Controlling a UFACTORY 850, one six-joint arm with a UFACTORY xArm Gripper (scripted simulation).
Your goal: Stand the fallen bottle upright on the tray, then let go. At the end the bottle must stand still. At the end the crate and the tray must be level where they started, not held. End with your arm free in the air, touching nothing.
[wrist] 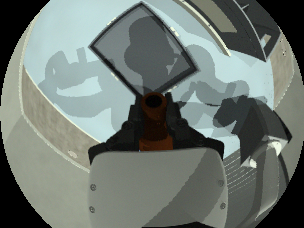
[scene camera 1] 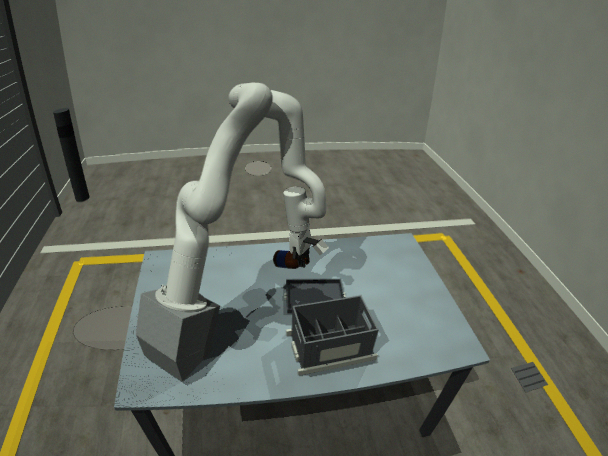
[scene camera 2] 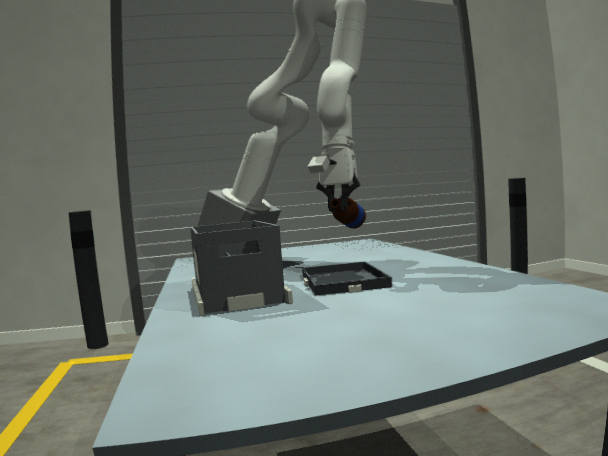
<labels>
tray: wrist 142, 51; scene camera 1; scene camera 2
same spot on tray: (scene camera 1: 299, 291) = (scene camera 2: 350, 273)
</labels>
